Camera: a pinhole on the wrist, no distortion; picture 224 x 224 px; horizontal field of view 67.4 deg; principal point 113.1 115.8 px. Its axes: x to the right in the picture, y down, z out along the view. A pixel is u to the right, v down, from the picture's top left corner.
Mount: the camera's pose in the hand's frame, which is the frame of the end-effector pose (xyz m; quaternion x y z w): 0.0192 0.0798 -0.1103 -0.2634 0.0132 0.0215 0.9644
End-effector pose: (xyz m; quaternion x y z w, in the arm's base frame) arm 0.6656 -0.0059 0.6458 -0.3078 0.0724 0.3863 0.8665
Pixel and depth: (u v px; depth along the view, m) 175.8 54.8 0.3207
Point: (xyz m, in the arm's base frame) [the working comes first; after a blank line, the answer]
In the camera's frame: 0.1197 -0.1165 0.3207

0.6389 0.2923 0.6980
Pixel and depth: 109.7 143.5 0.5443
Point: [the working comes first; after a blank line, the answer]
In the camera's frame: -0.0110 0.0898 0.5443

0.3289 0.4078 0.6852
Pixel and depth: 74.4 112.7 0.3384
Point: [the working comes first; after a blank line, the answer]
In the camera's frame: -0.0780 -0.0062 0.3384

0.4334 0.1957 0.6985
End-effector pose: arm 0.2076 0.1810 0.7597 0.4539 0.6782 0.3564 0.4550
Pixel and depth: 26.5 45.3 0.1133
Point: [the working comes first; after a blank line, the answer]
In the camera's frame: -0.0584 -0.0476 0.1133

0.2540 0.1804 0.8503
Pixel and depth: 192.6 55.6 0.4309
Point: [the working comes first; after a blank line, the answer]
In the camera's frame: 0.2040 -0.1545 0.4309

0.5288 0.4844 0.7354
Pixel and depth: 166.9 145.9 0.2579
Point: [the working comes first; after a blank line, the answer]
In the camera's frame: 0.0826 0.0462 0.2579

0.3437 0.3686 0.9285
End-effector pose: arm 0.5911 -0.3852 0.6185 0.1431 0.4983 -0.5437 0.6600
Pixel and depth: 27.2 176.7 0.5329
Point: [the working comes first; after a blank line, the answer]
In the camera's frame: -0.2726 0.1932 0.5329

1.1810 -0.2422 0.7670
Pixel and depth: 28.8 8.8 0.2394
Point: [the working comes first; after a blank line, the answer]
In the camera's frame: -0.1202 -0.1525 0.2394

0.7451 -0.4389 0.7505
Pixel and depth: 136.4 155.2 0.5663
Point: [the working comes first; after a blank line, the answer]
In the camera's frame: 0.0786 0.1329 0.5663

1.1536 -0.4882 0.5086
